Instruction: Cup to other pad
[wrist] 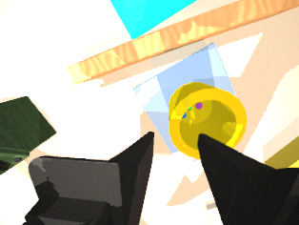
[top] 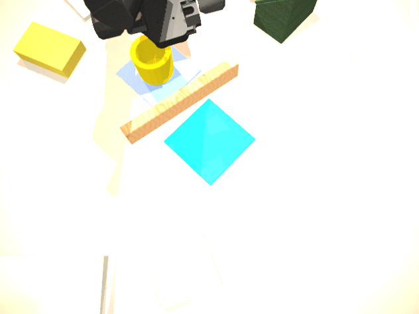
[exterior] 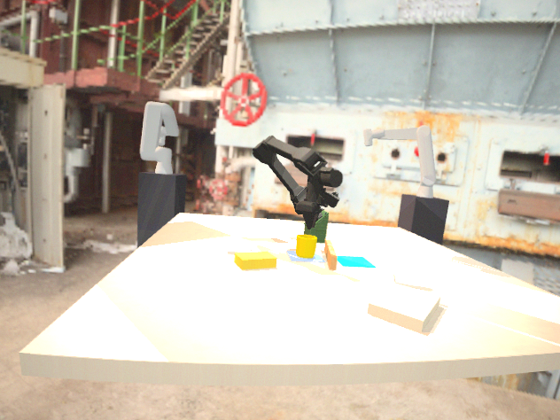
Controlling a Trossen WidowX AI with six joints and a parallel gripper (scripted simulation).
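My gripper tip is now 20 mm short of the yellow cup, 10 mm to the left of it and 60 mm above it. The rest, counted from my gripper tip: pale blue pad: 30 mm ahead, 10 mm to the right, 100 mm below; wooden bar: 30 mm ahead, 70 mm to the left, 80 mm below; cyan pad: 40 mm ahead, 160 mm to the left, 100 mm below.
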